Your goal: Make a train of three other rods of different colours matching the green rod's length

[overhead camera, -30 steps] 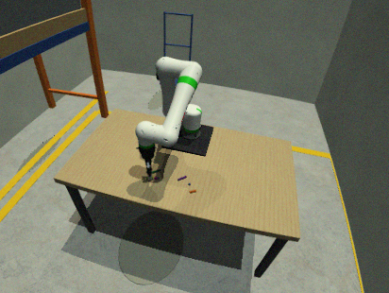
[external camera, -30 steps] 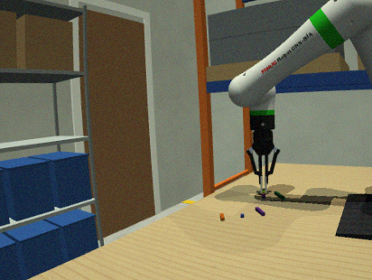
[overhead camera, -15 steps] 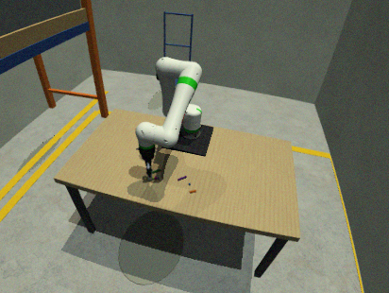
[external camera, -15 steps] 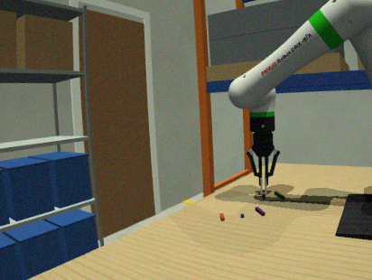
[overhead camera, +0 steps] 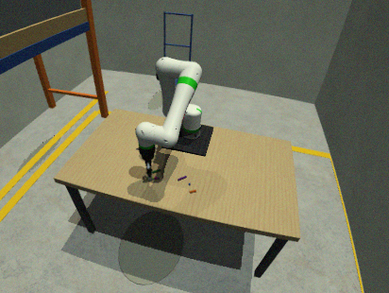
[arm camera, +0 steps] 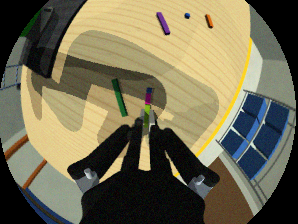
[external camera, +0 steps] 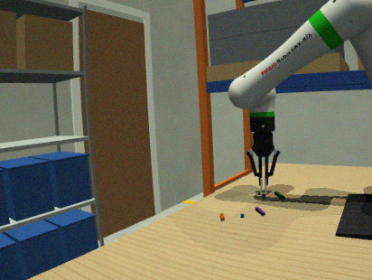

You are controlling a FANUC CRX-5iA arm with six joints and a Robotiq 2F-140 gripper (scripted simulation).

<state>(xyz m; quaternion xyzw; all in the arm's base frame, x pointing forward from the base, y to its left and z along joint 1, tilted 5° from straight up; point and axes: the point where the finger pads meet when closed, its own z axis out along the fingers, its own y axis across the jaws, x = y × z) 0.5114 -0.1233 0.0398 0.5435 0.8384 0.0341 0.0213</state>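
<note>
Now: hand 3 cm above the lime rod. The rest, counted from my hand: green rod: 7 cm behind, 1 cm to the left, 3 cm below; then purple rod: 7 cm behind, 19 cm to the left, 3 cm below; then magenta rod: 2 cm behind, 3 cm to the left, 3 cm below.
</note>
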